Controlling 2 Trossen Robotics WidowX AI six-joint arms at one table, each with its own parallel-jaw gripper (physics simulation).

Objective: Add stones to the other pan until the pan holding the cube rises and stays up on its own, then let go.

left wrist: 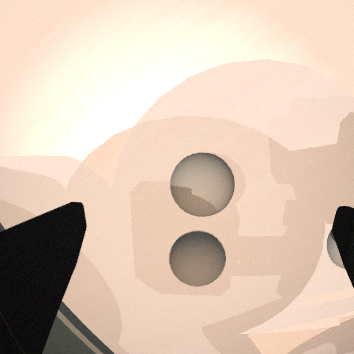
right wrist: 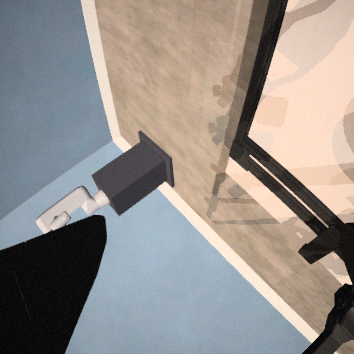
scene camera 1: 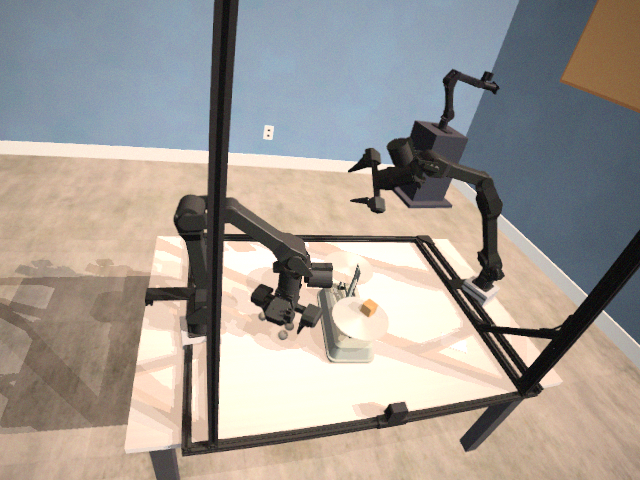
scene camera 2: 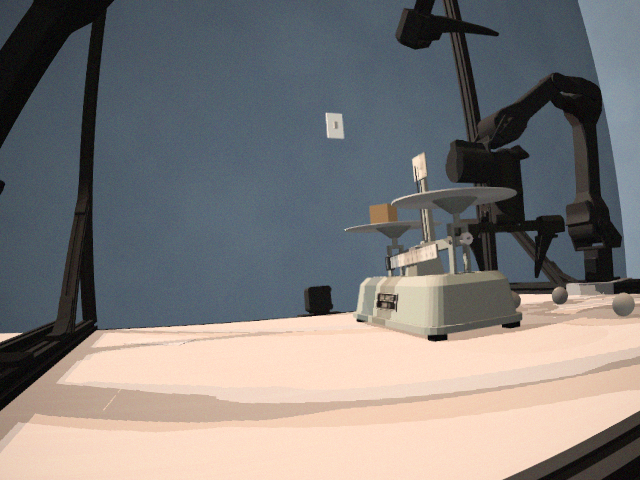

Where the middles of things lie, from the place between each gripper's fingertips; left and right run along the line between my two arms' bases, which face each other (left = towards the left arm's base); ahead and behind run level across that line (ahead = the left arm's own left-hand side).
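Scene:
With the balance scale [scene camera 2: 426,300] as the reference, my left hand is 7 cm below it, 20 cm to the left of it and 1 cm short of it. Going by its middle, the balance scale is nearer to my left hand than to my right hand.
My right hand is 23 cm above the balance scale, and it is also 4 cm to the right of the scale and 25 cm past it.

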